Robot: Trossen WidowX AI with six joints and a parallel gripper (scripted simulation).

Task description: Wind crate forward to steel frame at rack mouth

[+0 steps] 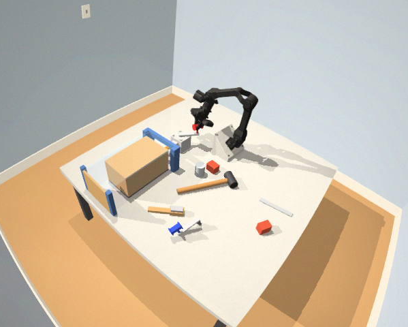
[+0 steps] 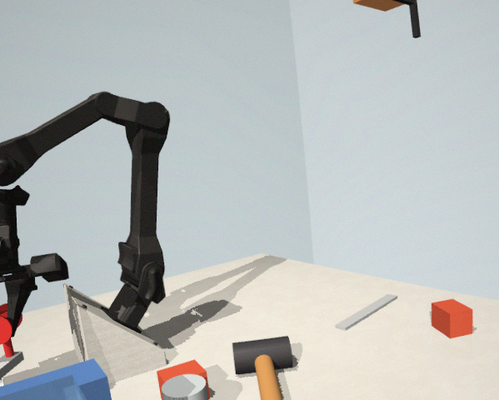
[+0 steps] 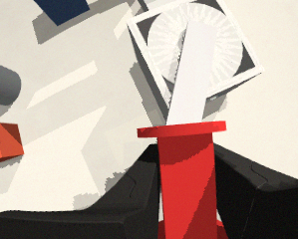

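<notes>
Now: the grey crank bar 10 mm ahead of my gripper tip, 20 mm to the right of it and 30 mm below it. From my gripper tip the other things lie so: grey winch: 50 mm ahead, 70 mm to the right, 100 mm below; then blue frame: 220 mm ahead, 70 mm to the right, 30 mm below; then red knob: 10 mm behind, 10 mm to the left.
</notes>
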